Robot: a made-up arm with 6 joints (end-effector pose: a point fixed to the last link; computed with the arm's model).
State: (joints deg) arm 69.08 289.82 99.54 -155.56 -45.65 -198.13
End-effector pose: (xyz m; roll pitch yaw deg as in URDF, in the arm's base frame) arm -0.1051 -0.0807 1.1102 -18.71 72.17 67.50
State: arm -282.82 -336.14 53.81 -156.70 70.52 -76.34
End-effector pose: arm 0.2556 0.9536 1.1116 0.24 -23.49 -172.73
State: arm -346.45 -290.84 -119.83 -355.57 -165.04 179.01
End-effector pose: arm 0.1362 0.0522 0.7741 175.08 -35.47 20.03
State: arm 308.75 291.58 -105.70 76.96 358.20 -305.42
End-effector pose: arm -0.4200 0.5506 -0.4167 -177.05 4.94 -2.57
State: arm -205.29 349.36 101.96 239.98 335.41 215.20
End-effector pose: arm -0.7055 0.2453 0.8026 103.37 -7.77 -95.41
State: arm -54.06 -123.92 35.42 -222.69 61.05 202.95
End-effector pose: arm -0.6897 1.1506 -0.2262 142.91 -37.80 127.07
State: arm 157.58 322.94 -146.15 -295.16 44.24 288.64
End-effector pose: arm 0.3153 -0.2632 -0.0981 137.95 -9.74 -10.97
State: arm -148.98 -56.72 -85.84 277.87 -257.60 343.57
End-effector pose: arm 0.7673 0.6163 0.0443 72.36 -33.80 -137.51
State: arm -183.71 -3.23 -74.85 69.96 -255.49 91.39
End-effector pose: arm 0.6766 -0.2117 1.0579 48.29 65.79 -61.84
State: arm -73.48 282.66 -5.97 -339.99 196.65 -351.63
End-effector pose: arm -0.3349 1.1514 0.3832 -150.90 64.29 132.14
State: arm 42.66 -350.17 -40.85 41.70 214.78 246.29
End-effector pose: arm -0.1575 -0.1978 1.3250 162.22 -14.15 14.08
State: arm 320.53 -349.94 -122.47 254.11 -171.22 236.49
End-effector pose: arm -0.2851 0.2937 0.6498 -38.53 57.92 -73.41
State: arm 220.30 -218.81 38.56 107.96 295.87 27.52
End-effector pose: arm -0.3533 -0.1489 -1.0757 136.23 52.71 -117.84
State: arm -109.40 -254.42 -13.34 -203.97 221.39 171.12
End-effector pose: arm -0.4247 -1.1427 -0.0763 -153.10 -49.91 56.21
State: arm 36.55 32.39 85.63 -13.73 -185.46 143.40
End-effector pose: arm 0.6590 0.5114 0.4905 -43.58 57.80 169.59
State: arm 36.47 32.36 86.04 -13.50 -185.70 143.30
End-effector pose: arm 0.6578 0.5090 0.4868 -43.79 57.46 169.24
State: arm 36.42 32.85 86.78 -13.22 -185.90 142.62
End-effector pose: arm 0.6570 0.5074 0.4730 -43.48 56.09 169.08
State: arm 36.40 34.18 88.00 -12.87 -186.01 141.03
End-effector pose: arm 0.6564 0.5066 0.4434 -42.39 53.12 169.12
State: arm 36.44 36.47 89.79 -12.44 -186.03 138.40
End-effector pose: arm 0.6542 0.5058 0.3961 -40.47 48.36 169.16
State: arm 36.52 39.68 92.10 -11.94 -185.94 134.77
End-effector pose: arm 0.6482 0.5031 0.3331 -37.80 42.00 168.82
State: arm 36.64 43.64 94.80 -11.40 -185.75 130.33
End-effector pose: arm 0.6362 0.4966 0.2591 -34.42 34.56 167.80
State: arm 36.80 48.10 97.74 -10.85 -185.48 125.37
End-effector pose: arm 0.6166 0.4852 0.1807 -30.32 26.72 165.98
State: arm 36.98 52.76 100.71 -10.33 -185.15 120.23
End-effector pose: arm 0.5903 0.4688 0.1046 -25.55 19.27 163.35
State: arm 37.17 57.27 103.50 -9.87 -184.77 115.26
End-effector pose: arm 0.5599 0.4492 0.0372 -20.37 12.86 160.12
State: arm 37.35 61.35 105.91 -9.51 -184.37 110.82
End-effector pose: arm 0.5292 0.4290 -0.0182 -15.17 7.91 156.71
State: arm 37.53 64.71 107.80 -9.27 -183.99 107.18
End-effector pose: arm 0.5021 0.4112 -0.0598 -10.54 4.49 153.61
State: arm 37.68 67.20 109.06 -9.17 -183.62 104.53
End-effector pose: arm 0.4820 0.3980 -0.0883 -6.93 2.41 151.25
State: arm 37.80 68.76 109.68 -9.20 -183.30 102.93
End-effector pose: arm 0.4702 0.3907 -0.1052 -4.66 1.32 149.88
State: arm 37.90 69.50 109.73 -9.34 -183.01 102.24
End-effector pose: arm 0.4664 0.3892 -0.1130 -3.66 0.92 149.45
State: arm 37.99 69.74 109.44 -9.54 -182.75 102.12
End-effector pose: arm 0.4674 0.3914 -0.1155 -3.45 0.88 149.63
